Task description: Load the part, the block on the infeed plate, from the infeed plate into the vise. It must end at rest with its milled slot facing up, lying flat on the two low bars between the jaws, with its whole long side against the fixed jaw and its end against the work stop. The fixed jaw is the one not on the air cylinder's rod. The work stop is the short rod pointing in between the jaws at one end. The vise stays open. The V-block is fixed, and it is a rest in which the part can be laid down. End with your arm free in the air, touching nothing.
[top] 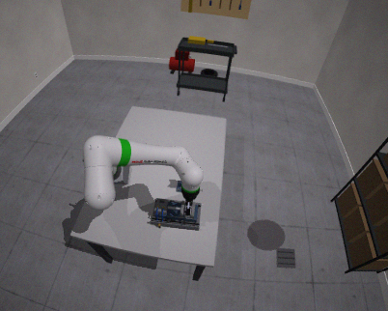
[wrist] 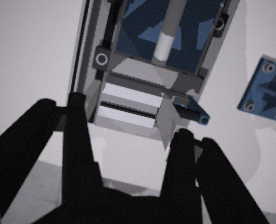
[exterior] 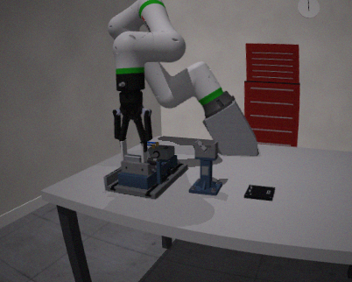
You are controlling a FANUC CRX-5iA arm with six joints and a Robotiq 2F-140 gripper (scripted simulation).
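Right now the part is 2 cm below my hand. The rest, counted from my hand: air cylinder rod (9 cm behind, 1 cm to the left, 4 cm below); then blue work stop (2 cm behind, 9 cm to the left, 6 cm below); then black infeed plate (12 cm behind, 40 cm to the left, 12 cm below).
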